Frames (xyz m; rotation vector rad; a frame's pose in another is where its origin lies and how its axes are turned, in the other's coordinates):
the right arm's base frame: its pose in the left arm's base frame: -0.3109 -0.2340 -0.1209 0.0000 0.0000 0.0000
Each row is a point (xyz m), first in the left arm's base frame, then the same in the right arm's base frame.
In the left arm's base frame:
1: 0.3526 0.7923 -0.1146
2: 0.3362 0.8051 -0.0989
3: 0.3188 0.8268 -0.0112
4: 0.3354 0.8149 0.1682
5: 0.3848 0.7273 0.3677
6: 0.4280 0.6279 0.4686
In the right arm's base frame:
1: 0.6635 1.0263 0.0063
2: 0.6471 1.0391 0.0220
3: 0.6297 1.0608 0.1097
4: 0.6463 1.0489 0.2891
5: 0.6957 0.9613 0.4886
6: 0.7389 0.8619 0.5895

